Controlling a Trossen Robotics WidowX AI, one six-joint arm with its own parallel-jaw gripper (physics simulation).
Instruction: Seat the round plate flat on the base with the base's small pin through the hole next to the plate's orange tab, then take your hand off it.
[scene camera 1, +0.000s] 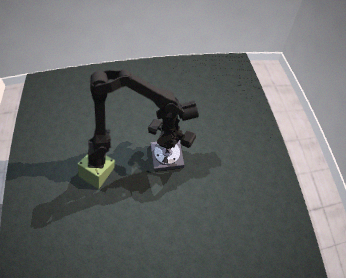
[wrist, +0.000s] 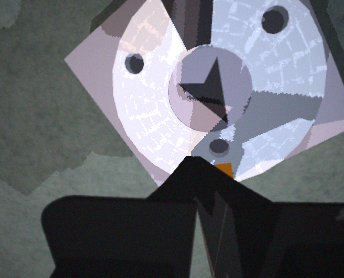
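Where they show: gripper, fingertip midpoint: (wrist: 192, 163); arm's base, origin of the base link: (scene camera 1: 96, 161).
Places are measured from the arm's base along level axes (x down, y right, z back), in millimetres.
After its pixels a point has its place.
Note:
The round, pale plate (scene camera 1: 175, 153) {x 28, y -49, z -322 mm} (wrist: 142, 100) {x 29, y -44, z -322 mm} lies on the square lilac-grey base (scene camera 1: 169, 167) {x 45, y 6, z -296 mm} (wrist: 90, 67) {x 37, y -13, z -344 mm}. In the wrist view a round grey centre with a dark arrow-like mark shows within the plate. The orange tab (wrist: 224, 170) {x 16, y -95, z -297 mm} shows at the plate's near edge, partly covered by a finger. The hole (wrist: 219, 147) {x 36, y -91, z -295 mm} next to it looks dark; I cannot tell whether the pin is in it, or whether the plate is fully flat. My gripper (scene camera 1: 169, 146) {x 24, y -88, z -313 mm} (wrist: 192, 163) {x 24, y -88, z -313 mm} is shut and empty, its tips over the plate's near edge, just left of the tab. Contact is unclear.
The arm stands on a yellow-green block (scene camera 1: 99, 177) {x -2, y 70, z -20 mm} left of the base. Two other dark holes (wrist: 134, 63) {x 37, y -24, z -319 mm} (wrist: 275, 20) {x 36, y -39, z -244 mm} show in the plate. The dark green mat (scene camera 1: 225, 225) {x 61, y 257, z -505 mm} lies around the base, with pale tiles (scene camera 1: 305, 150) at the right. Arm shadows cross the mat.

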